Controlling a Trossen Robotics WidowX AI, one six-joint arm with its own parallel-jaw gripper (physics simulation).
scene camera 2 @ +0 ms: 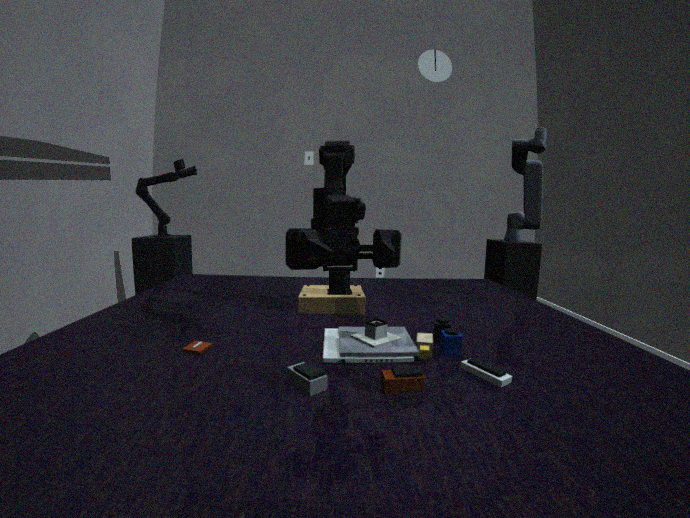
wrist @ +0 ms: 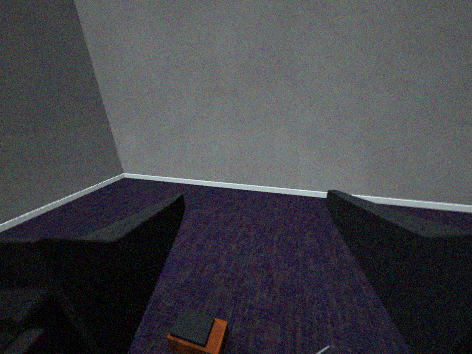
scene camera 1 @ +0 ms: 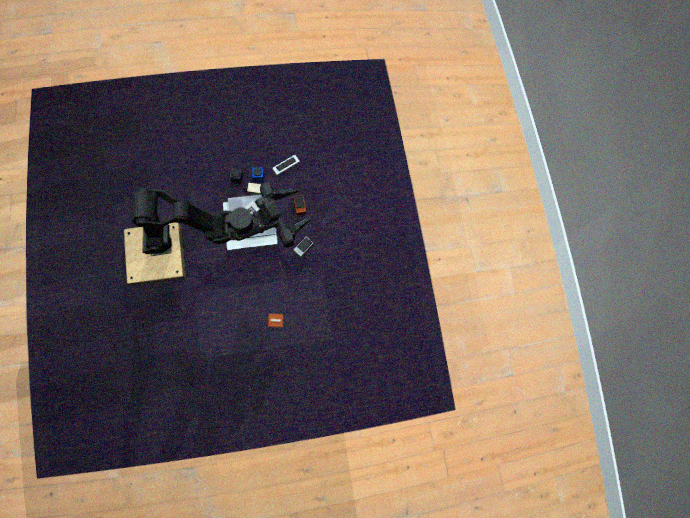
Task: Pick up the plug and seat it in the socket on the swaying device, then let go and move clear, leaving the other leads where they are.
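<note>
A cream block with a yellow end, which looks like the plug (scene camera 1: 254, 187) (scene camera 2: 424, 338), lies beside the device. The device has a grey platform (scene camera 1: 238, 201) (scene camera 2: 351, 347) on a white base (scene camera 1: 250, 243) (scene camera 2: 330, 346). A white plate with a small grey socket box (scene camera 2: 375, 329) sits on the platform. My gripper (scene camera 1: 303, 206) (scene camera 2: 344, 248) (wrist: 254, 198) is open and empty. From overhead its arm covers part of the device, and its fingers reach past the device's far side. In scene camera 2 it hangs well above the mat. The plug and socket do not show in the wrist view.
An orange block with a black top (scene camera 1: 300, 210) (scene camera 2: 402, 382) (wrist: 216, 341), a grey block (scene camera 1: 303, 245) (scene camera 2: 317, 384) and a white bar (scene camera 1: 277, 169) (scene camera 2: 504, 380) lie beyond the device. Blue (scene camera 1: 257, 172) (scene camera 2: 451, 344) and black (scene camera 1: 236, 175) blocks stand near the plug. An orange square (scene camera 1: 275, 324) lies apart.
</note>
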